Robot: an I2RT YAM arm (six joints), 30 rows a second.
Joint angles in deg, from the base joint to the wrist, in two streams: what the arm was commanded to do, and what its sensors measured. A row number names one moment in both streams.
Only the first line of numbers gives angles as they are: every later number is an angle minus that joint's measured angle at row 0.
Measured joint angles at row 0: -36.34, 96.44, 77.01, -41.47, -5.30, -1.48
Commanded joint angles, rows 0 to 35: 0.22, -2.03, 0.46, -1.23, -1.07, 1.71; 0.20, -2.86, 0.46, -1.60, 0.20, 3.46; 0.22, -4.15, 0.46, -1.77, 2.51, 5.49; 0.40, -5.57, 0.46, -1.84, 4.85, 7.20; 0.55, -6.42, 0.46, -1.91, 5.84, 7.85; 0.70, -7.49, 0.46, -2.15, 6.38, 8.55; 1.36, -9.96, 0.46, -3.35, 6.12, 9.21; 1.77, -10.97, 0.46, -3.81, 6.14, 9.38; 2.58, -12.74, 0.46, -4.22, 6.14, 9.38; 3.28, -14.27, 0.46, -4.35, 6.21, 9.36; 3.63, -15.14, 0.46, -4.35, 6.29, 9.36; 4.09, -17.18, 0.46, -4.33, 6.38, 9.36; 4.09, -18.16, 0.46, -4.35, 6.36, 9.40; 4.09, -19.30, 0.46, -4.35, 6.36, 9.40; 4.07, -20.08, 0.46, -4.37, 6.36, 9.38; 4.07, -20.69, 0.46, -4.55, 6.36, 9.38; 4.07, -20.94, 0.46, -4.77, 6.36, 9.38; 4.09, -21.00, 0.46, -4.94, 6.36, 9.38; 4.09, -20.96, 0.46, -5.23, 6.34, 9.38; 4.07, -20.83, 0.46, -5.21, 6.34, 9.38; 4.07, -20.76, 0.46, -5.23, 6.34, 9.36; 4.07, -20.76, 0.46, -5.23, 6.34, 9.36; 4.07, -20.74, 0.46, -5.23, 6.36, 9.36; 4.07, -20.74, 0.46, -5.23, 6.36, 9.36; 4.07, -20.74, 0.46, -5.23, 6.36, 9.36; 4.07, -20.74, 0.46, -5.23, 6.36, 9.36; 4.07, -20.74, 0.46, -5.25, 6.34, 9.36; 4.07, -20.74, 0.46, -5.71, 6.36, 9.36; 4.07, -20.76, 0.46, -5.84, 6.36, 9.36; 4.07, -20.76, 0.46, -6.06, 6.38, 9.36; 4.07, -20.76, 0.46, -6.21, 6.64, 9.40; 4.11, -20.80, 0.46, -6.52, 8.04, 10.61; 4.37, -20.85, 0.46, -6.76, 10.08, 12.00; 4.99, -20.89, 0.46, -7.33, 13.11, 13.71; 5.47, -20.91, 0.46, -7.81, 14.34, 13.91; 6.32, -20.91, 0.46, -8.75, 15.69, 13.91
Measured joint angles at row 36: 4.33, -20.87, -0.02, -6.89, 8.83, 10.65
